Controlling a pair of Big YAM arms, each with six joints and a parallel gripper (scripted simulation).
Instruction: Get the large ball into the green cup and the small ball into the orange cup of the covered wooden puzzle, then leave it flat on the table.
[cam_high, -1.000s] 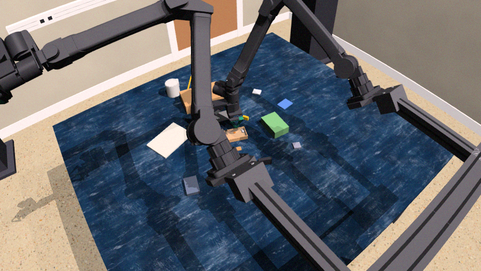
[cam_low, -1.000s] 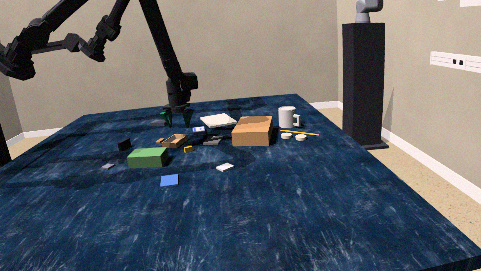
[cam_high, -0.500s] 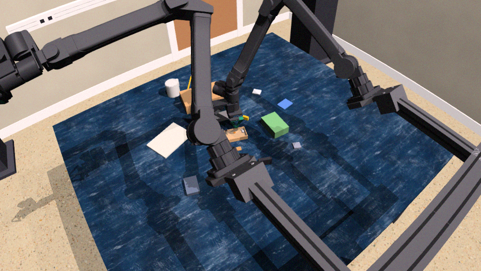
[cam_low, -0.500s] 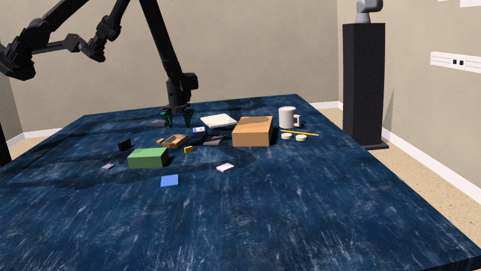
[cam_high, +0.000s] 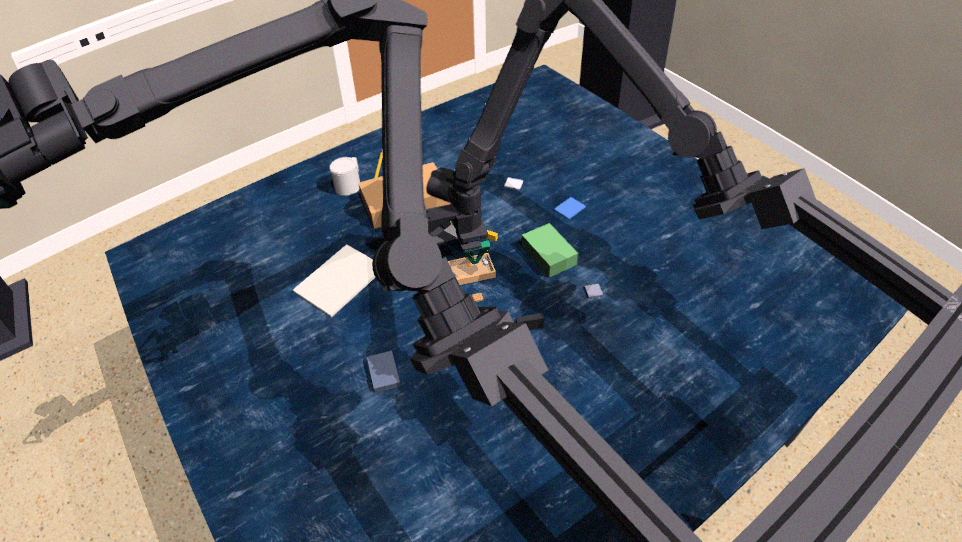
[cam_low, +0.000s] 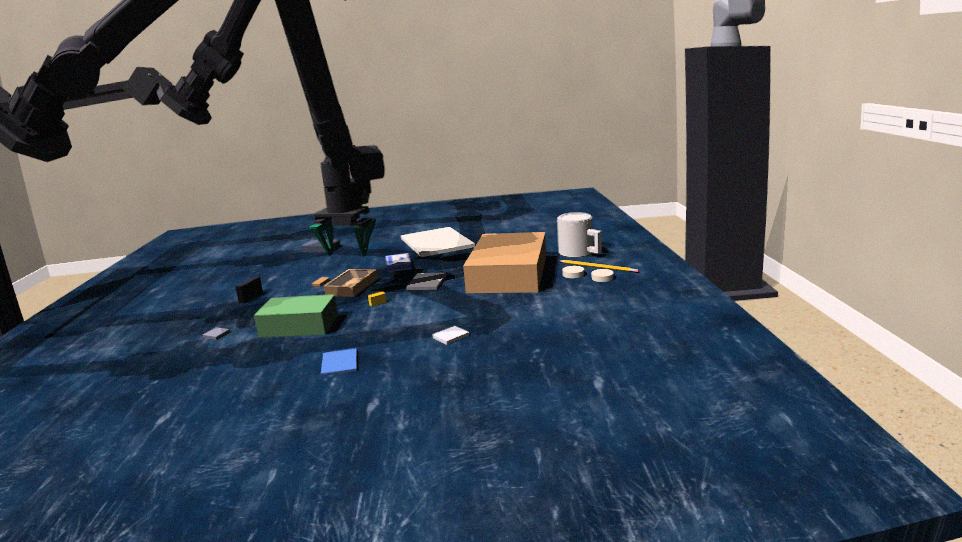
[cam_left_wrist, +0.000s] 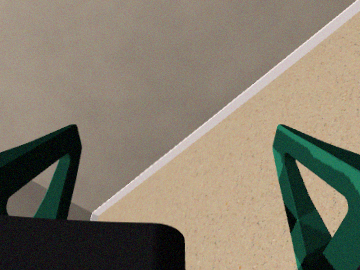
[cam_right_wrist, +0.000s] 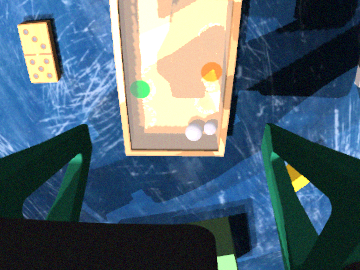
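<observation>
The covered wooden puzzle is 80 mm below my right hand. Round my right hand: yellow block: 110 mm to the right, 70 mm below, 70 mm ahead; black block: 230 mm behind, 60 mm below, 20 mm to the right; green block: 200 mm to the right, 60 mm below, 60 mm behind.
</observation>
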